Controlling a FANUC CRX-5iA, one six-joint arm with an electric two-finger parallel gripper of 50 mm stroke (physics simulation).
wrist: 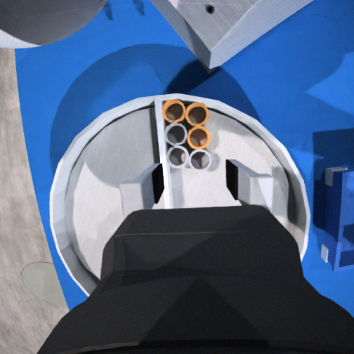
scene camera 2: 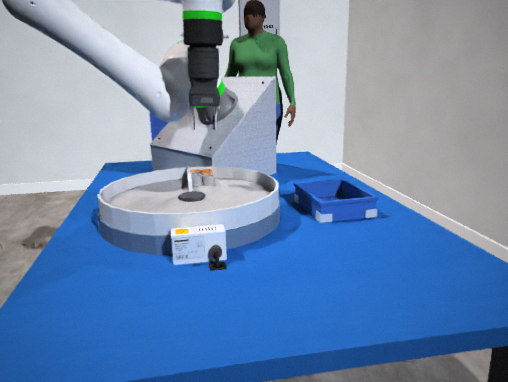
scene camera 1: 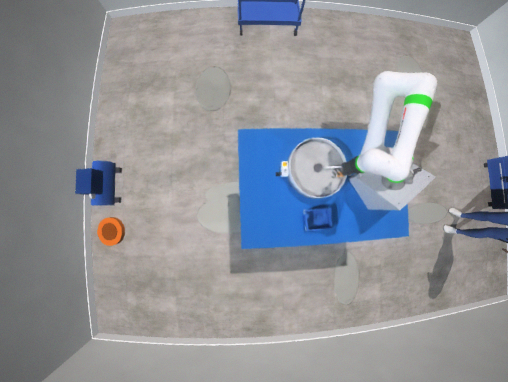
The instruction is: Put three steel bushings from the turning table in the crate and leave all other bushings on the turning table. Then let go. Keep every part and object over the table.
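Pixels of known places: gripper, fingertip midpoint: [scene camera 2: 204, 129] [scene camera 1: 344, 170]; arm's base, origin of the base link: [scene camera 1: 393, 181].
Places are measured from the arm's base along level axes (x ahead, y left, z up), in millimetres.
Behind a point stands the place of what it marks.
Note:
The round turning table [scene camera 1: 305, 172] @(y -206, x 517, z -173 mm) [scene camera 2: 150, 220] @(y -343, x 590, z -155 mm) [wrist: 102, 192] holds six upright bushings in two touching rows beside its divider wall [wrist: 161, 132]. Three are grey steel: one [wrist: 176, 134] in the middle of the row at the divider, one [wrist: 178, 157] below it in the wrist view, and one [wrist: 200, 160] to the right. Three orange bushings [wrist: 174, 111] [wrist: 197, 114] [wrist: 199, 137] stand toward the rim. My gripper [scene camera 2: 205, 125] @(y -146, x 314, z -24 mm) [wrist: 194, 174] is open and empty, high above the turning table. The blue crate [scene camera 1: 306, 220] @(y 115, x 595, z -175 mm) [scene camera 2: 345, 209] @(y 109, x 592, z -199 mm) [wrist: 345, 210] stands beside the turning table; no bushing shows in it.
A white box [scene camera 1: 284, 168] @(y -266, x 655, z -167 mm) [scene camera 2: 180, 252] @(y -304, x 663, z -201 mm) and a small black stand [scene camera 2: 217, 257] @(y -246, x 704, z -205 mm) are at the turning table's near side in scene camera 2. A dark hub [scene camera 1: 318, 167] @(y -218, x 419, z -164 mm) [scene camera 2: 191, 196] @(y -221, x 436, z -164 mm) marks its centre. The robot's grey pedestal [scene camera 1: 375, 195] @(y 62, x 132, z -39 mm) [scene camera 2: 245, 125] @(y 40, x 140, z -44 mm) stands behind it. A person [scene camera 2: 257, 55] stands beyond.

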